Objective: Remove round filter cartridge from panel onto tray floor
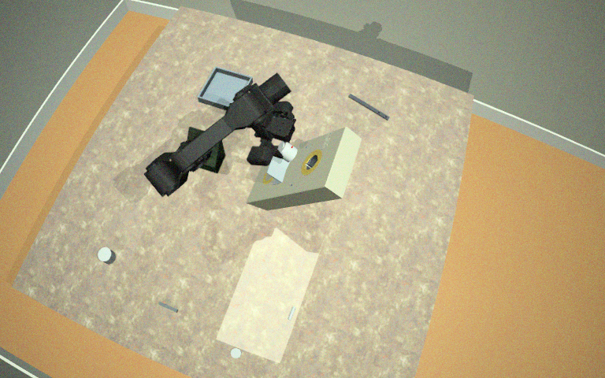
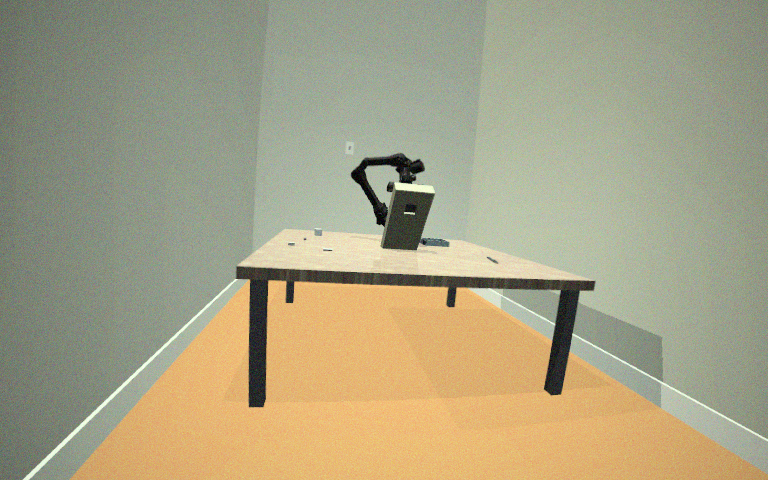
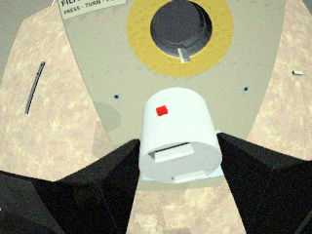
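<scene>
Now: the blue-grey tray 34 cm behind my gripper tip, 25 cm to the left of it and 23 cm below it. Also, from my gripper tip: short dark bar: 16 cm behind, 50 cm to the right, 23 cm below; round filter cartridge: right at my gripper tip; beige service panel: 5 cm ahead, 1 cm to the right, 8 cm below.
</scene>
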